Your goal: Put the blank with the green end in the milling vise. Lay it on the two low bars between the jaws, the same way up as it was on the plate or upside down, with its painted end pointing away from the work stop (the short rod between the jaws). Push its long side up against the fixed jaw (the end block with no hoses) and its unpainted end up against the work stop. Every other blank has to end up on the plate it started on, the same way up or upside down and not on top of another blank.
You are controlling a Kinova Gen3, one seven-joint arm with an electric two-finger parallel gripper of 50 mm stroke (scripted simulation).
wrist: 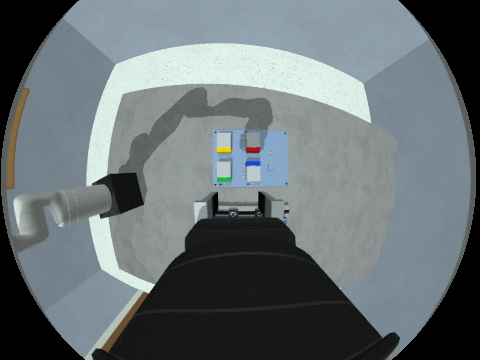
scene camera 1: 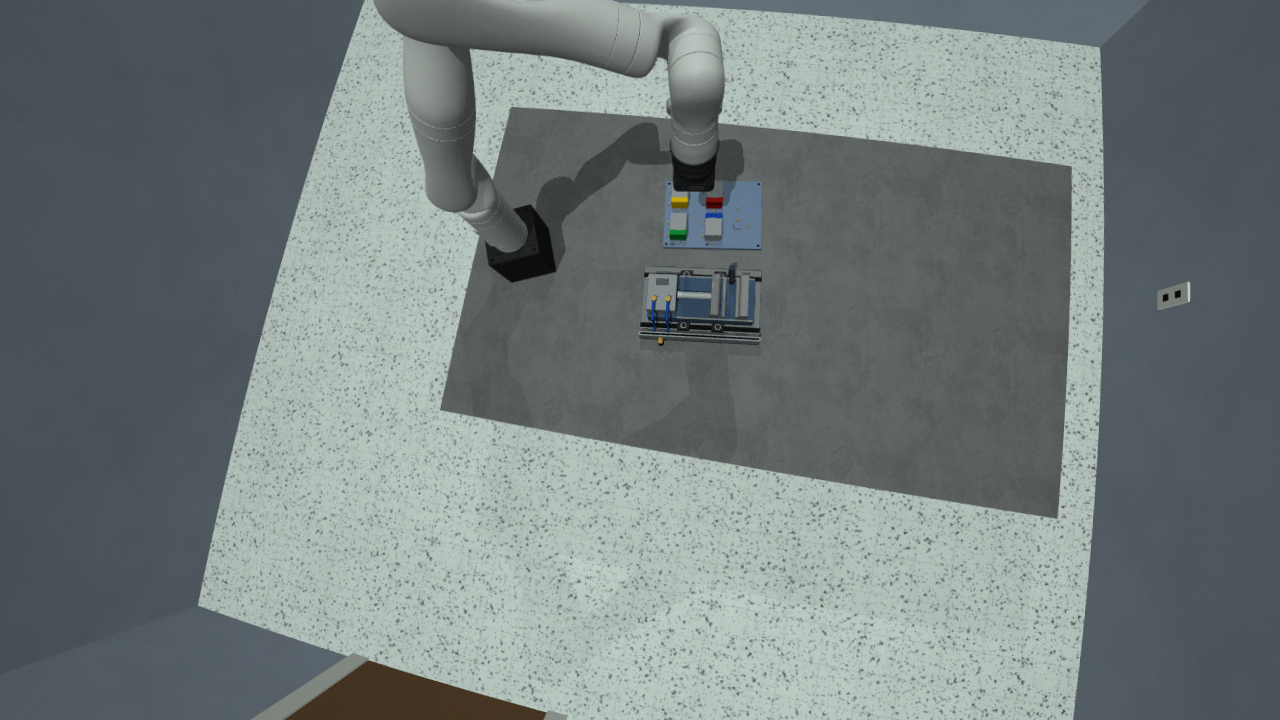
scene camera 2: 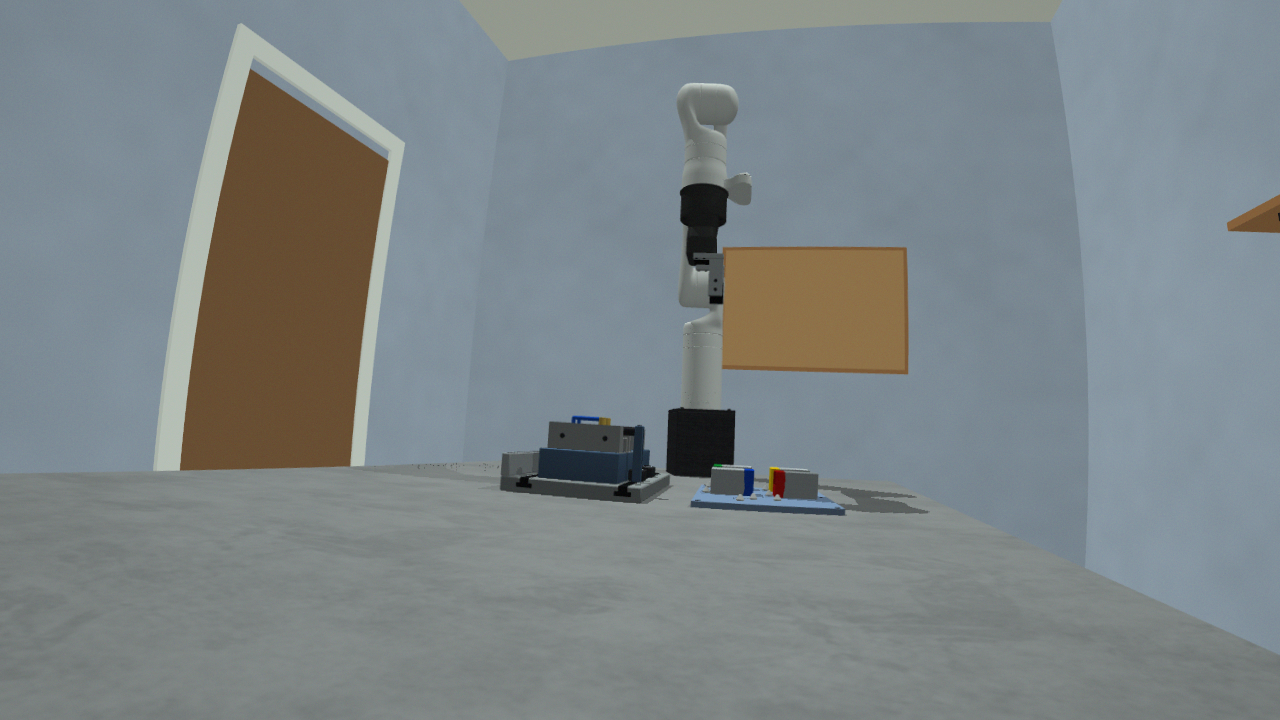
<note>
In view: the gripper [scene camera 2: 715,300], a blue blank [scene camera 2: 724,481] and a milling vise [scene camera 2: 578,465].
The gripper is seen too in the wrist view [wrist: 238,200] and in scene camera 1 [scene camera 1: 694,186]. The milling vise also shows in scene camera 1 [scene camera 1: 699,308].
</note>
